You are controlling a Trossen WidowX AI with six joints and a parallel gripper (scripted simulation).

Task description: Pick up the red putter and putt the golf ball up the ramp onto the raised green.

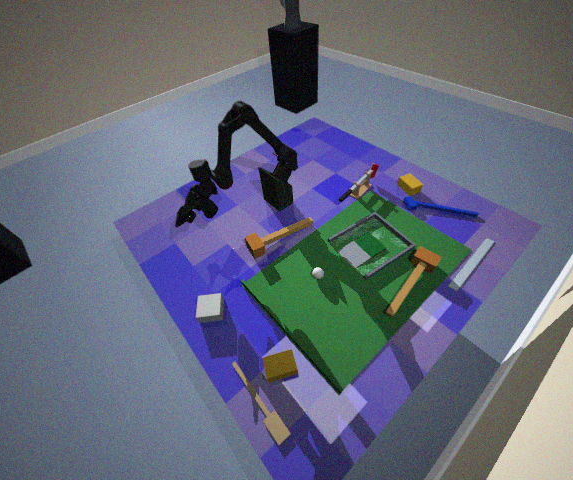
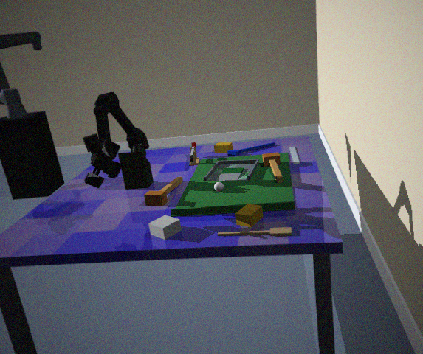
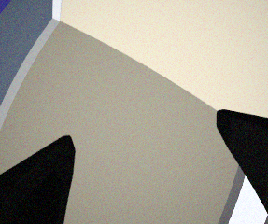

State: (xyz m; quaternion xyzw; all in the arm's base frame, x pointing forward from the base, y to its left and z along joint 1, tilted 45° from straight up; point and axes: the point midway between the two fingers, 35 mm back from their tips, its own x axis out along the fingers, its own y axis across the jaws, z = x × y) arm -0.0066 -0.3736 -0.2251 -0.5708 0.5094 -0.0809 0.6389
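The red putter is 210 mm ahead of my gripper tip, 740 mm to the left of it and 180 mm below it. Also, from my gripper tip: white block 200 mm ahead, 90 mm to the right, 220 mm below; white golf ball 380 mm ahead, 270 mm to the left, 220 mm below; tan paddle 550 mm ahead, 150 mm to the right, 240 mm below.
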